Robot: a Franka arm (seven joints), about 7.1 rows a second.
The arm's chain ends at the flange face. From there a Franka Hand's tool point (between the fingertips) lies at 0.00 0.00 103.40 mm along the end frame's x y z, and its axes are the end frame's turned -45 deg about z.
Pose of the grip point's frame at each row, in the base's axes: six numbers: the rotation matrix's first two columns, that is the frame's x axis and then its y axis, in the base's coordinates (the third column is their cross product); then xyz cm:
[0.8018 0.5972 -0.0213 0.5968 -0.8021 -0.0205 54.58 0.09 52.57]
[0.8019 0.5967 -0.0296 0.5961 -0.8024 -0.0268 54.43 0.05 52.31]
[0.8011 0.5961 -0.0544 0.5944 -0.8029 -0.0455 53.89 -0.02 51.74]
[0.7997 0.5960 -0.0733 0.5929 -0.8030 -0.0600 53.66 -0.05 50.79]
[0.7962 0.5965 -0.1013 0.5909 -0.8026 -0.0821 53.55 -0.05 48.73]
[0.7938 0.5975 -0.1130 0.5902 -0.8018 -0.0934 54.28 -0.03 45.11]
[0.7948 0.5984 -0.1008 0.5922 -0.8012 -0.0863 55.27 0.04 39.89]
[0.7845 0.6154 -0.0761 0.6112 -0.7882 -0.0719 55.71 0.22 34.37]
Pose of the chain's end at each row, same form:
[0.9890 -0.1449 -0.0296 -0.1450 -0.9895 0.0006 54.88 0.05 62.91]
[0.9885 -0.1455 -0.0399 -0.1455 -0.9893 0.0020 54.84 0.01 62.64]
[0.9868 -0.1462 -0.0706 -0.1462 -0.9892 0.0063 54.62 -0.06 62.05]
[0.9847 -0.1464 -0.0943 -0.1462 -0.9892 0.0094 54.64 -0.10 61.08]
[0.9808 -0.1457 -0.1297 -0.1452 -0.9893 0.0136 54.90 -0.11 58.98]
[0.9786 -0.1445 -0.1459 -0.1440 -0.9895 0.0139 55.79 -0.11 55.34]
[0.9808 -0.1434 -0.1323 -0.1433 -0.9897 0.0103 56.64 -0.05 50.14]
[0.9869 -0.1222 -0.1047 -0.1225 -0.9925 0.0030 56.79 0.12 44.65]

